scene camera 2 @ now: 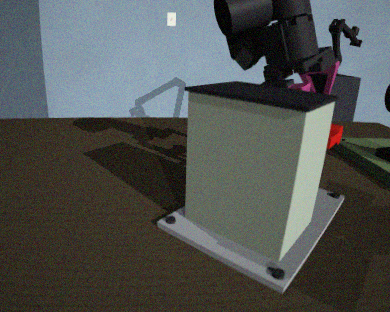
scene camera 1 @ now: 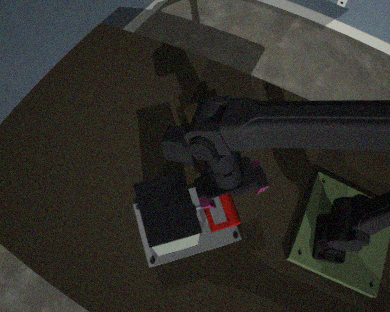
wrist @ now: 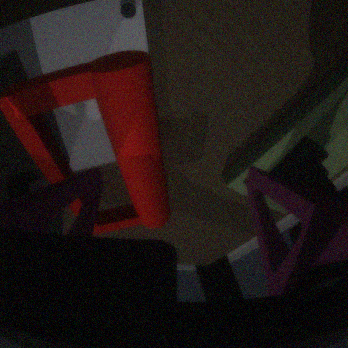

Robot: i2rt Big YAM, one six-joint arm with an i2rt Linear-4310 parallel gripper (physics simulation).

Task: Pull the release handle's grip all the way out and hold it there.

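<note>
The release handle is a red rectangular loop [scene camera 1: 231, 211] [scene camera 2: 336, 136] beside a pale box with a black top [scene camera 1: 167, 210] [scene camera 2: 245, 170] on a grey base plate [scene camera 1: 215, 243] [scene camera 2: 225, 253] [wrist: 75, 45]. In the wrist view the thick red grip bar [wrist: 135, 125] runs down between the fingers' lines, nearer the left finger. My gripper [scene camera 1: 234, 196] [scene camera 2: 317, 82] [wrist: 173, 174] is open and empty, with magenta fingers. It hangs above the handle; the left finger overlaps the loop's opening in the wrist view. The box hides part of the handle and gripper in scene camera 2.
A green tray-like base [scene camera 1: 305, 245] [scene camera 2: 367, 144] [wrist: 238, 185] with a dark device [scene camera 1: 335, 232] on it stands to the right of the handle. The pale box rises close on the handle's other side. The brown table top lies around them.
</note>
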